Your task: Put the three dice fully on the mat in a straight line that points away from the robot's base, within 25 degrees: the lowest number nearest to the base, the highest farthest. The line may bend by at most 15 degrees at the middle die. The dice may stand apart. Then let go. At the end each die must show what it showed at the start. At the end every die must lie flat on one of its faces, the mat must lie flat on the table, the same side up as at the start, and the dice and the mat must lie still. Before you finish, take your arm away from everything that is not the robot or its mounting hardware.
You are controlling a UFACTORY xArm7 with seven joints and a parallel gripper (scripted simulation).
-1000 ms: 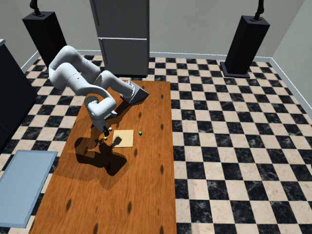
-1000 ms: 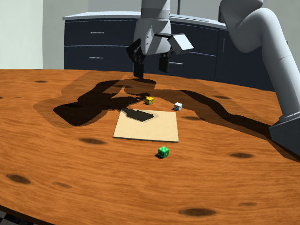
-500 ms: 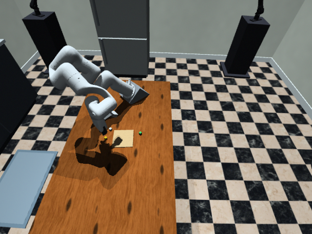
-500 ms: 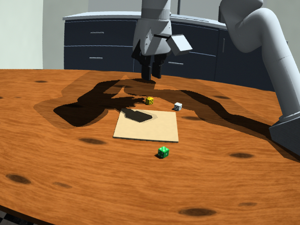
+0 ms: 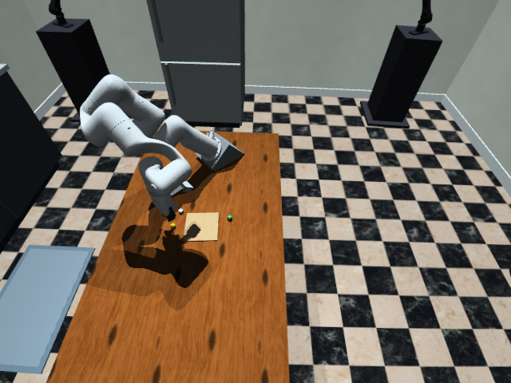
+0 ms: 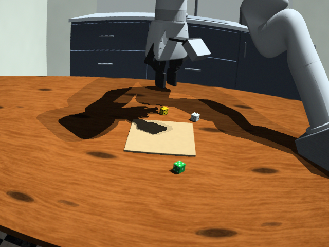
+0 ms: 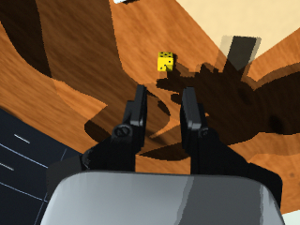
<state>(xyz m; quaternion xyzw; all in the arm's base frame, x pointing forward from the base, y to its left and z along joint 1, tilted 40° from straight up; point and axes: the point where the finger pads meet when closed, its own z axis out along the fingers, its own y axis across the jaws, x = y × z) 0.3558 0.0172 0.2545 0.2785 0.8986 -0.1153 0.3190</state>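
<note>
Now: hand 90 mm above the yellow die. Also, from my hand: white die (90 mm below, 80 mm behind, 20 mm to the left); tan mat (120 mm to the left, 90 mm below, 10 mm behind); green die (240 mm to the left, 90 mm below, 60 mm behind).
</note>
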